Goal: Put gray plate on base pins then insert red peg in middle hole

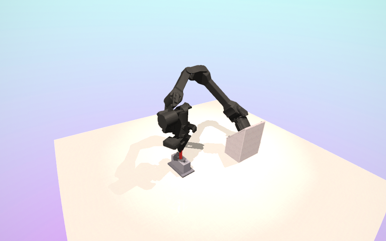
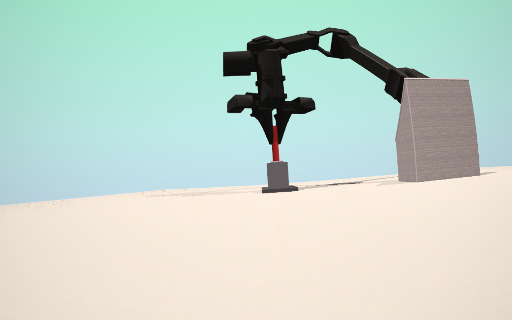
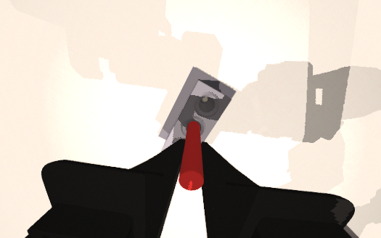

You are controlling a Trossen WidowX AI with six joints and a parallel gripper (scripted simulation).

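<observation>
Now: gripper tip right at the red peg. Also, from my gripper tip: gray plate (5 cm below); then gray base (9 cm below).
</observation>
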